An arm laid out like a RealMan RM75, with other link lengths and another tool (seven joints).
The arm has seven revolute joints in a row. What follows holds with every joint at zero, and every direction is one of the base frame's. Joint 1 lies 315.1 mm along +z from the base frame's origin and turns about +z. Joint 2 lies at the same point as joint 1 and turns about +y. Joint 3 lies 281.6 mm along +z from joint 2 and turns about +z. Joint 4 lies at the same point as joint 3 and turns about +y. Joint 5 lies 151.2 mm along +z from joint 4 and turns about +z. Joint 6 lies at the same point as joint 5 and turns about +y. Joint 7 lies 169.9 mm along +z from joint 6 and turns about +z. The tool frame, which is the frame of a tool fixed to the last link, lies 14 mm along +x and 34 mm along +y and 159 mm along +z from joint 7; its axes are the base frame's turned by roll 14.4, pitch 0 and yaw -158.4 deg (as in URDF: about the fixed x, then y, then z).
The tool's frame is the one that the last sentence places.
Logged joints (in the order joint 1, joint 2, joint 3, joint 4, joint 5, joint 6, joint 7), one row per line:
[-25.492 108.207 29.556 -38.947 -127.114 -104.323 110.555]
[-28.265 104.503 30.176 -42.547 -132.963 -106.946 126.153]
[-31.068 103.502 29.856 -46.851 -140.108 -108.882 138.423]
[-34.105 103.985 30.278 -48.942 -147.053 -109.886 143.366]
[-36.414 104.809 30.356 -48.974 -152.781 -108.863 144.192]
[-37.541 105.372 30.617 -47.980 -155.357 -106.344 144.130]
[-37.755 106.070 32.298 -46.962 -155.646 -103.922 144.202]
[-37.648 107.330 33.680 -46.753 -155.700 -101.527 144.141]
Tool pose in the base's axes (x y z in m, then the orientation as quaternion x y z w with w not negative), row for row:
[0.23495 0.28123 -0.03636 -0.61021 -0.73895 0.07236 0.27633]
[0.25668 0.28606 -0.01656 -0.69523 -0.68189 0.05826 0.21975]
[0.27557 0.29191 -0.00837 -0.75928 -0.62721 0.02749 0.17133]
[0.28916 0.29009 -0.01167 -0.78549 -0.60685 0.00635 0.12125]
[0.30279 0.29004 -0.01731 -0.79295 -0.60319 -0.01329 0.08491]
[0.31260 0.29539 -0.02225 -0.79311 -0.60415 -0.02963 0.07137]
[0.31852 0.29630 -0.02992 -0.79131 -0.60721 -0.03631 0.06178]
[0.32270 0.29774 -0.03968 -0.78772 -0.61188 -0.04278 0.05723]
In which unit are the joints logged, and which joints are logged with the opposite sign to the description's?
The joints are logged in degrees. Opposite sign: joint 1, joint 3.
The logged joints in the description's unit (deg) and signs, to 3 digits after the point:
[25.492 108.207 -29.556 -38.947 -127.114 -104.323 110.555]
[28.265 104.503 -30.176 -42.547 -132.963 -106.946 126.153]
[31.068 103.502 -29.856 -46.851 -140.108 -108.882 138.423]
[34.105 103.985 -30.278 -48.942 -147.053 -109.886 143.366]
[36.414 104.809 -30.356 -48.974 -152.781 -108.863 144.192]
[37.541 105.372 -30.617 -47.980 -155.357 -106.344 144.130]
[37.755 106.070 -32.298 -46.962 -155.646 -103.922 144.202]
[37.648 107.330 -33.680 -46.753 -155.700 -101.527 144.141]

